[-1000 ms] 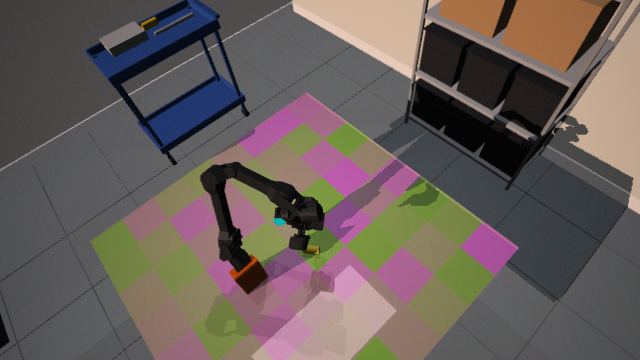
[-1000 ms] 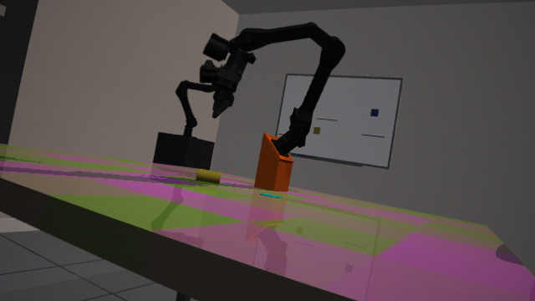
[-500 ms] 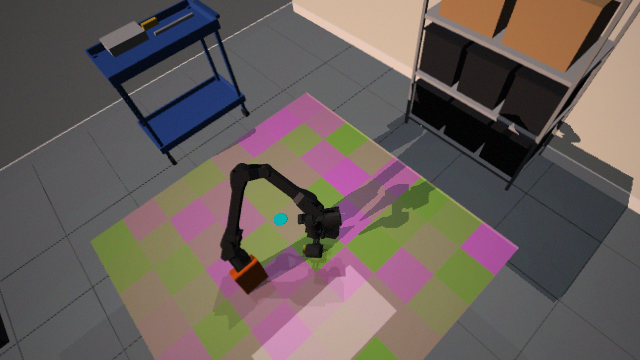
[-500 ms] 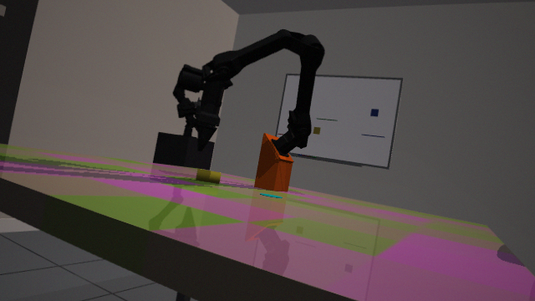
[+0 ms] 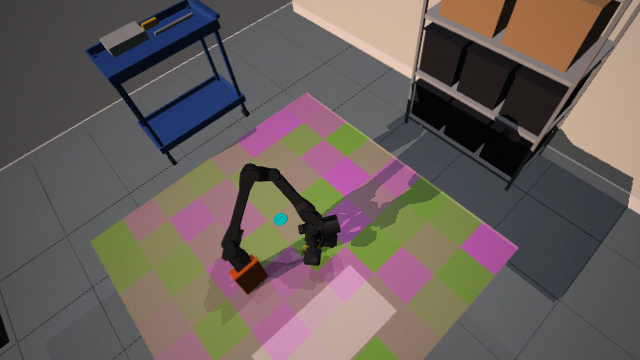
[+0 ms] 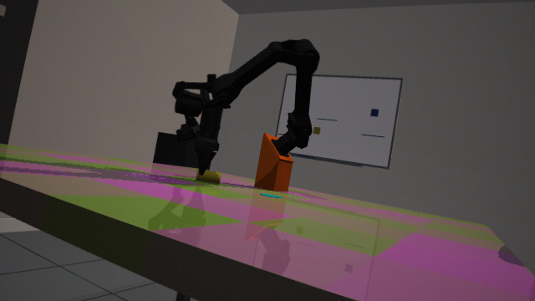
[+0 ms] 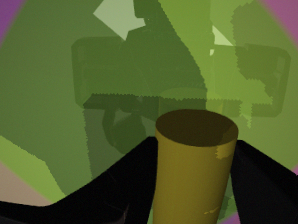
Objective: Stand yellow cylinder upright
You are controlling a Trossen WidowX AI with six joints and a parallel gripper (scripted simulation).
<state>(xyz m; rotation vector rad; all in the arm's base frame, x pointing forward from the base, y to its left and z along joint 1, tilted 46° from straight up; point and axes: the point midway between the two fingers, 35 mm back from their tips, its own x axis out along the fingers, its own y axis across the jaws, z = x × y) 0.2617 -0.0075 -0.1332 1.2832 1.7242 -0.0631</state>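
The cyan circle is 22 cm to the left of my gripper tip, 2 cm below it and 2 cm behind it. Also, from my gripper tip: yellow cylinder 2 cm to the left, 1 cm behind.
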